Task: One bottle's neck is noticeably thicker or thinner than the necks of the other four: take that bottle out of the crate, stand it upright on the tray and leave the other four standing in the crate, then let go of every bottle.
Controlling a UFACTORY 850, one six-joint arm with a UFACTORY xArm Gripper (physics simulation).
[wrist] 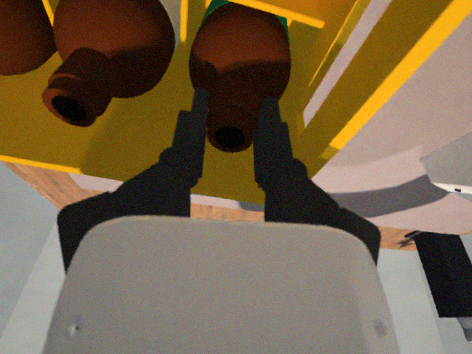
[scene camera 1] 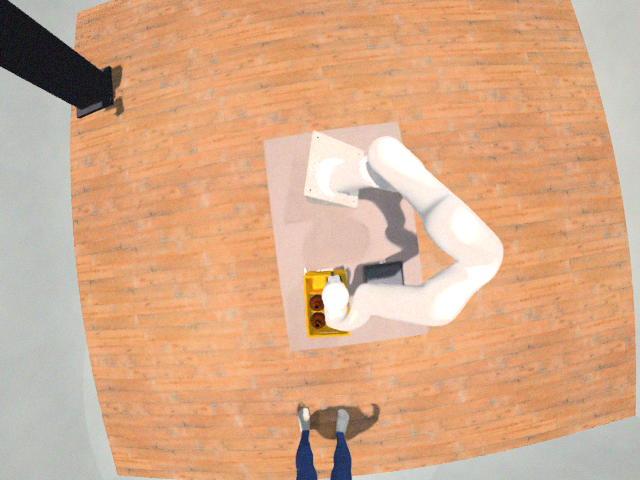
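A brown bottle (wrist: 240,45) stands in the yellow crate (scene camera 1: 307,310) (wrist: 400,76). My gripper (wrist: 233,112) (scene camera 1: 334,277) is shut on its neck, with one finger against each side. In the wrist view a second brown bottle (wrist: 117,40) stands to the left with its neck free, and part of a third bottle (wrist: 20,40) shows at the upper left edge. In the scene view two bottles (scene camera 1: 316,302) (scene camera 1: 317,320) show in the crate's left column; the arm hides others. The dark tray (scene camera 1: 383,268) lies to the right of the crate, partly under the arm.
The white arm (scene camera 1: 403,304) reaches over the crate's right side and the tray's lower edge. The robot base (scene camera 1: 312,167) stands at the far end of the pinkish mat (scene camera 1: 289,258). A black post (scene camera 1: 56,67) is at the upper left, and a person's legs (scene camera 1: 305,454) are below the mat.
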